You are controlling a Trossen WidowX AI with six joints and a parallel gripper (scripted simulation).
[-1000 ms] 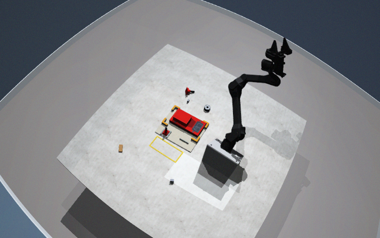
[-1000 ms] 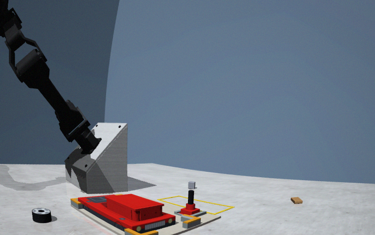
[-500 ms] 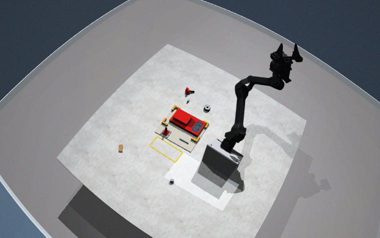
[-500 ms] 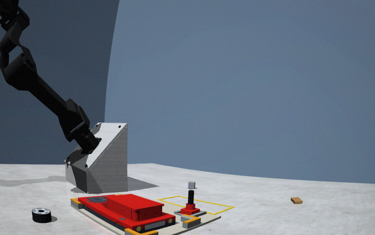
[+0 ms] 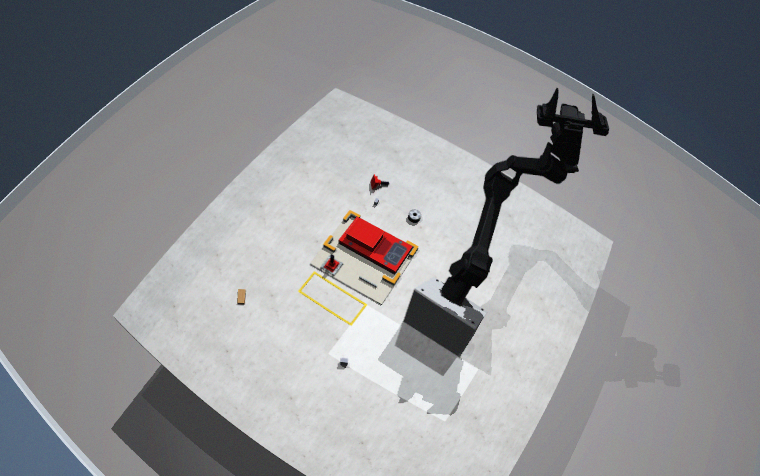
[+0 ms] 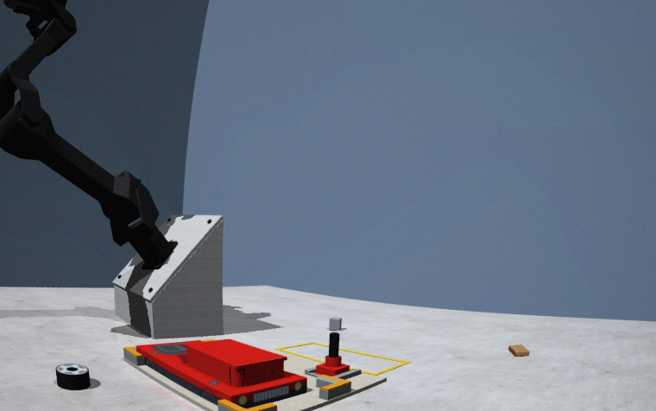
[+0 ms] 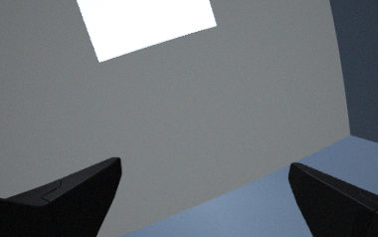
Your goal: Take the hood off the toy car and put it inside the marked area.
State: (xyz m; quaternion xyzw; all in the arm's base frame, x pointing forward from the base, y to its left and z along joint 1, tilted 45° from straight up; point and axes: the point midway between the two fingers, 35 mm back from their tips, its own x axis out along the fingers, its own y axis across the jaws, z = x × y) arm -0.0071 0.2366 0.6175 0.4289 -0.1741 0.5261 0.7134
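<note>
Right now my gripper tip is 41 cm short of the hood, 15 cm to the right of it and 72 cm above it. Also, from my gripper tip: black wheel: 31 cm ahead, 2 cm to the right, 75 cm below; black post: 45 cm ahead, 28 cm to the left, 72 cm below; grey cube: 27 cm ahead, 53 cm to the left, 75 cm below.
</note>
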